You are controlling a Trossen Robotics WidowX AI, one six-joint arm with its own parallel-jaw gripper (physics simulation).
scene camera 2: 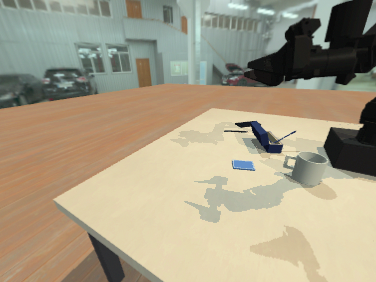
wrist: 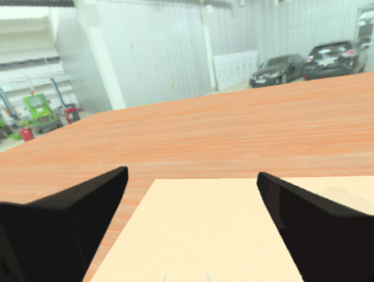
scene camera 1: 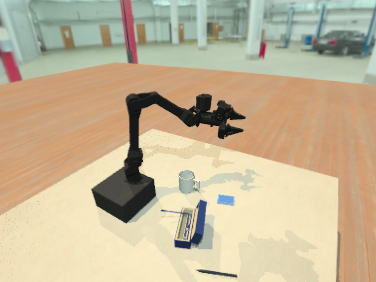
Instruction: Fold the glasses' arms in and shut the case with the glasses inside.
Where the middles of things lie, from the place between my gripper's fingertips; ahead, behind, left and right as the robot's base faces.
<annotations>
My gripper is now 21 cm past the grey mug (scene camera 2: 309, 167), 14 cm to the left of it and 30 cm above it.
</annotations>
